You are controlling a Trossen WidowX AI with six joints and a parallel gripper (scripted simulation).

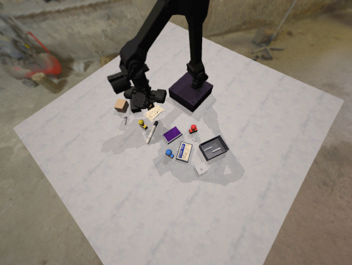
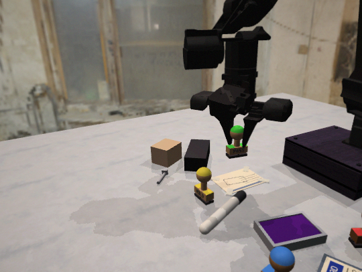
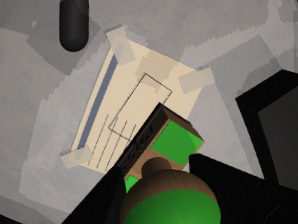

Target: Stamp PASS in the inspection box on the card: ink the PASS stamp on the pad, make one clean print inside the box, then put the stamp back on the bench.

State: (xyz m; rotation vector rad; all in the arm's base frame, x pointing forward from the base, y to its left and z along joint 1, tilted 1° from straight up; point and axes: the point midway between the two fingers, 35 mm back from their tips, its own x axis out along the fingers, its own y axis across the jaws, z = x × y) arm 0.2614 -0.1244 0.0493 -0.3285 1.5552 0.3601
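The cream card is 1 cm behind my gripper tip and 9 cm below it. Round my gripper tip: PASS stamp right at my gripper tip; then white marker 7 cm ahead, 7 cm to the left, 7 cm below; then yellow stamp 9 cm ahead, 1 cm to the left, 6 cm below.
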